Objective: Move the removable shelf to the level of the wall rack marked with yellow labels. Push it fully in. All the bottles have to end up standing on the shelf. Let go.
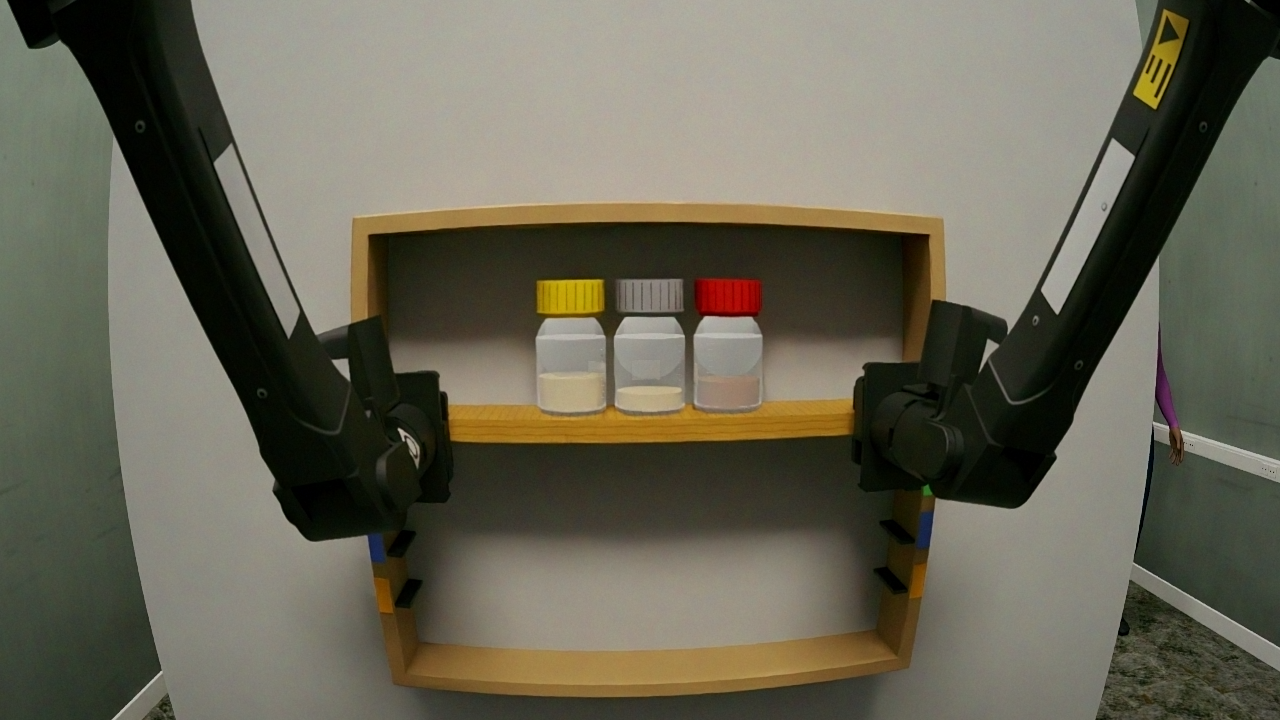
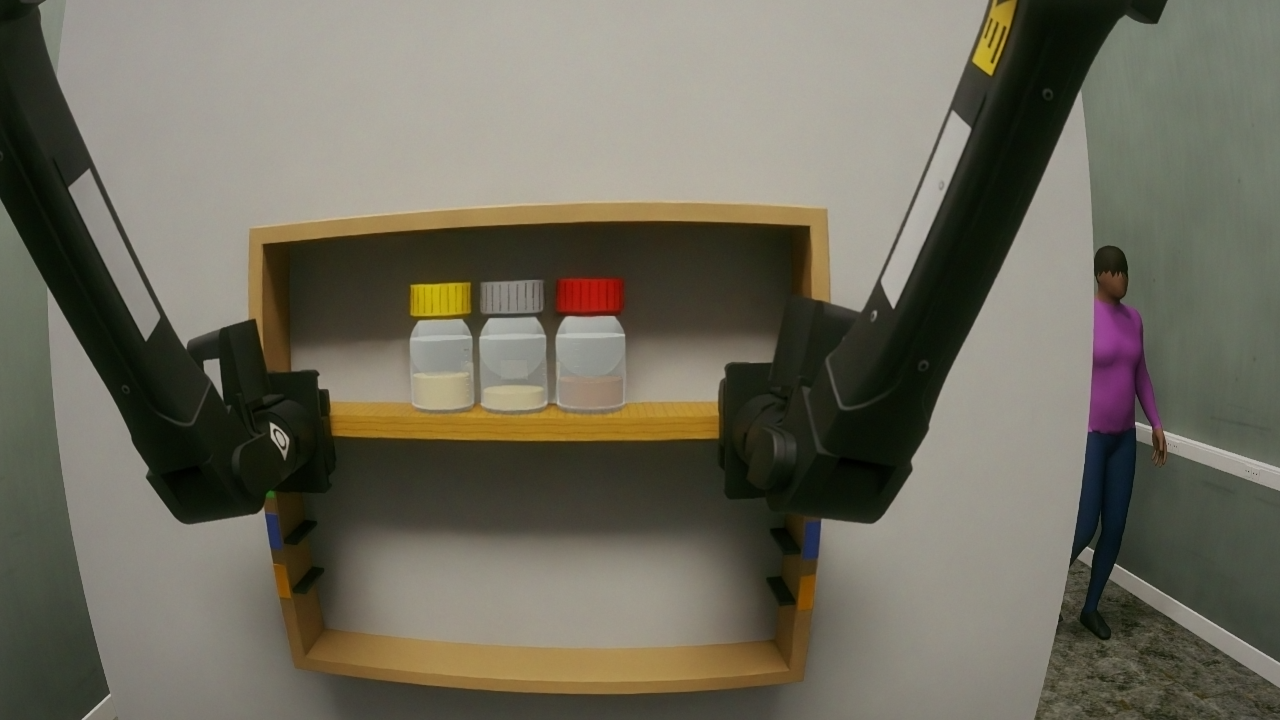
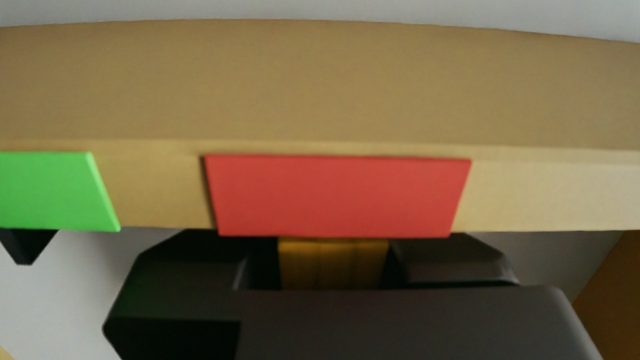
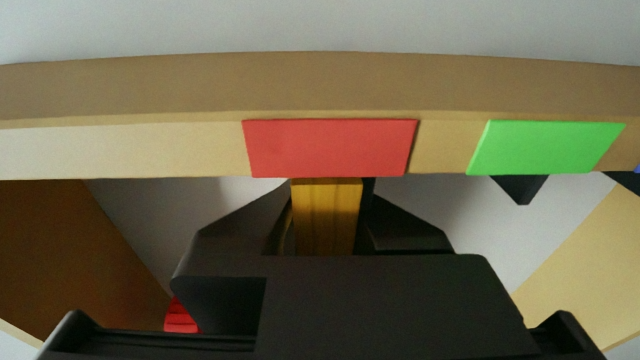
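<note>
The removable wooden shelf (image 1: 648, 428) (image 2: 519, 425) (image 3: 332, 270) (image 4: 326, 220) is level in the wall rack (image 1: 648, 214) (image 2: 537, 214), at the red labels (image 3: 335, 195) (image 4: 330, 147). A yellow-capped bottle (image 1: 571, 353) (image 2: 441, 353), a grey-capped bottle (image 1: 649, 353) (image 2: 512, 353) and a red-capped bottle (image 1: 727, 353) (image 2: 590, 353) stand upright side by side on its middle. My left gripper (image 1: 440, 429) (image 3: 332, 255) is shut on the shelf's left end. My right gripper (image 1: 861, 425) (image 4: 319, 179) is shut on its right end. Orange-yellow labels (image 1: 384, 594) (image 2: 806, 592) mark the rack's lowest visible level.
Green labels (image 3: 50, 190) (image 4: 545, 147) are one level below red, then blue labels (image 1: 375, 548) (image 2: 811, 540). Black support brackets (image 1: 408, 591) (image 1: 890, 580) project inward from the rack's sides. The rack's bottom board (image 2: 546, 667) lies below. A person (image 2: 1114, 367) stands far right.
</note>
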